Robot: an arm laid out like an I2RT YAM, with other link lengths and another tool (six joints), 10 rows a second.
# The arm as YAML. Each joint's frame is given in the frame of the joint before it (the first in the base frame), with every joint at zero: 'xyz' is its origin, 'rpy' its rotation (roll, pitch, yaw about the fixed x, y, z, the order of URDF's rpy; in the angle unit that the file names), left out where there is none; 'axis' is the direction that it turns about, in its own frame. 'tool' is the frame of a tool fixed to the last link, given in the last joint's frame.
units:
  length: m
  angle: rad
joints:
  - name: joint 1
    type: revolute
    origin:
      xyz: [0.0, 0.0, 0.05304]
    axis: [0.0, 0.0, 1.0]
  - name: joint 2
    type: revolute
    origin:
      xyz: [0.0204, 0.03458, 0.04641]
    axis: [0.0, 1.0, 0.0]
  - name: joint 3
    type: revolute
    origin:
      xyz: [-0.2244, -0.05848, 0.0]
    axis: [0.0, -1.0, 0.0]
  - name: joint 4
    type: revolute
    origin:
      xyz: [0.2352, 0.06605, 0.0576]
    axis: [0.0, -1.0, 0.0]
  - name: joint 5
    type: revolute
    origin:
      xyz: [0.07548, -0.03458, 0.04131]
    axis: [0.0, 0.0, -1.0]
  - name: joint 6
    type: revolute
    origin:
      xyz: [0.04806, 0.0, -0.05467]
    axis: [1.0, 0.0, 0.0]
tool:
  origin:
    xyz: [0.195, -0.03, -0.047]
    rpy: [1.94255, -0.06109, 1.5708]
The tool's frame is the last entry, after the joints.
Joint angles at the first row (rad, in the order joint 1, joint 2, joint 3, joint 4, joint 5, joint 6):
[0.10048, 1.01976, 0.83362, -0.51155, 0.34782, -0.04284]
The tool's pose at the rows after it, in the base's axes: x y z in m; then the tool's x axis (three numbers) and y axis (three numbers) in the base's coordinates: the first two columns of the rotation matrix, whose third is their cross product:
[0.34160 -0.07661 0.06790 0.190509 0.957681 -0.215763 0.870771 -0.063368 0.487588]
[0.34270 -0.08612 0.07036 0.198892 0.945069 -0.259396 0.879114 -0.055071 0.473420]
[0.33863 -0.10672 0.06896 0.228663 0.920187 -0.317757 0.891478 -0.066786 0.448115]
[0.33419 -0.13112 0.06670 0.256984 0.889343 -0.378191 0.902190 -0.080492 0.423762]
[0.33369 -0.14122 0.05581 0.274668 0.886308 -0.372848 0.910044 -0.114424 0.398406]
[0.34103 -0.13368 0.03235 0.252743 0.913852 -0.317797 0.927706 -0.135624 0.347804]
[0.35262 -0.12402 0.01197 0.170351 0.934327 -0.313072 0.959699 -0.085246 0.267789]
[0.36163 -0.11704 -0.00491 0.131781 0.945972 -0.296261 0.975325 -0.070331 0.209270]
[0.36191 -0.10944 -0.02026 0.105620 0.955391 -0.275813 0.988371 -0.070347 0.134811]
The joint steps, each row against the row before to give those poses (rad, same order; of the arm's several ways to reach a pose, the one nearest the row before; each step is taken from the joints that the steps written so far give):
[-0.00794, 0.02941, 0.01284, 0.00301, 0.01151, -0.00010]
[-0.00386, 0.03325, 0.02371, -0.00382, 0.03367, -0.02558]
[-0.02847, 0.03602, 0.01034, 0.00251, 0.04527, -0.03269]
[-0.04398, 0.03507, -0.00152, 0.02304, 0.03870, -0.04655]
[-0.04040, 0.05027, 0.01322, 0.00880, -0.01631, 0.00380]
[-0.02609, 0.09183, 0.03936, -0.00661, -0.07567, 0.02775]
[0.00038, 0.12076, 0.06818, -0.01756, -0.05377, -0.03676]
[0.00147, 0.10823, 0.07001, -0.02049, -0.03181, -0.00272]
[0.00491, 0.09729, 0.07981, -0.06158, -0.02343, 0.01456]

